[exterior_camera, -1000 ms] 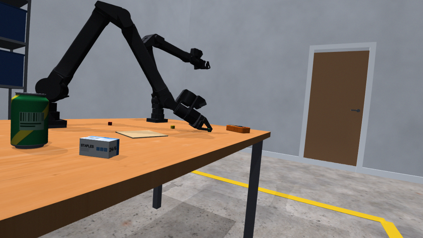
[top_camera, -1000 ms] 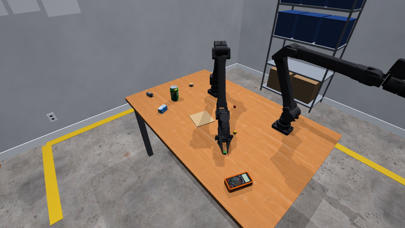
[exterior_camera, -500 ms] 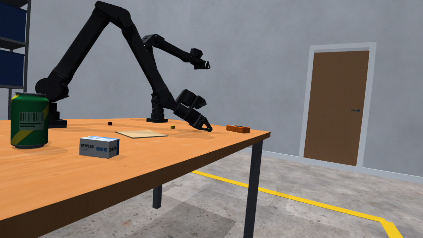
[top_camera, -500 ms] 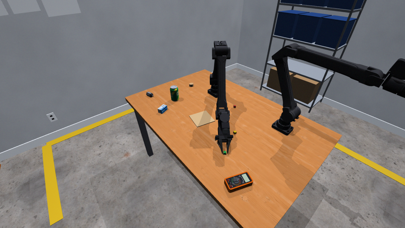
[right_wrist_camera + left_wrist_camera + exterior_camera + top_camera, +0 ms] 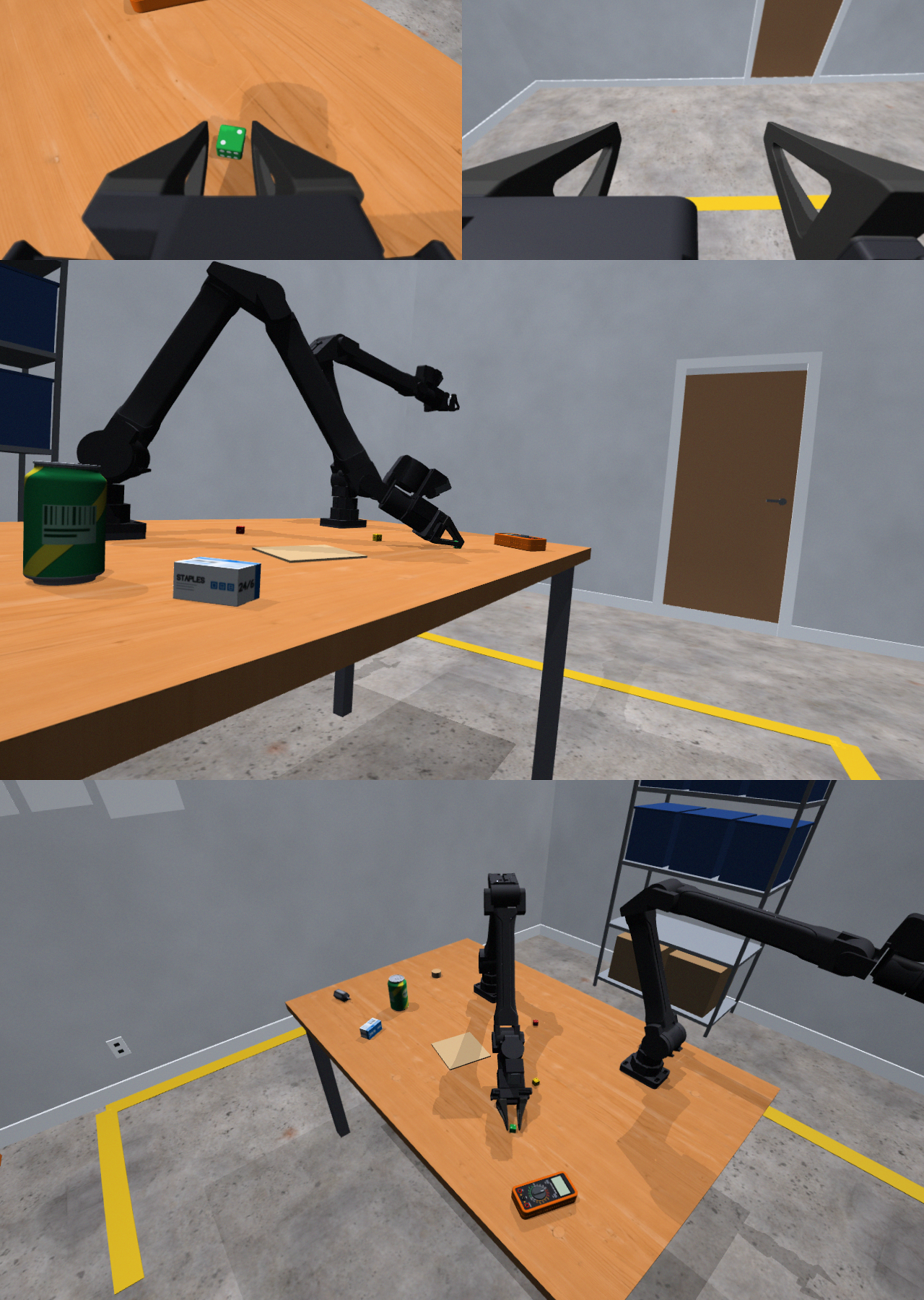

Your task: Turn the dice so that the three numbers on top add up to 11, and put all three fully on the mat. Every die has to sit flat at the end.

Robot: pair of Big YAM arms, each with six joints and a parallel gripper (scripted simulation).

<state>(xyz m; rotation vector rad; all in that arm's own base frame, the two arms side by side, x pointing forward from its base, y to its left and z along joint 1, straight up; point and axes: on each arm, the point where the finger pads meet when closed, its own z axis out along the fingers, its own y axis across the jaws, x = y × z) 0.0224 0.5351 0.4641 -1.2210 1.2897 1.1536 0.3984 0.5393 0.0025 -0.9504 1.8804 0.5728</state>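
The green die lies 10 mm below my right hand. Also, from my right hand: yellow die 170 mm behind, 70 mm to the right, 10 mm below; then tan mat 330 mm to the right, 120 mm behind, 10 mm below; then red die 400 mm behind, 250 mm to the right, 10 mm below.
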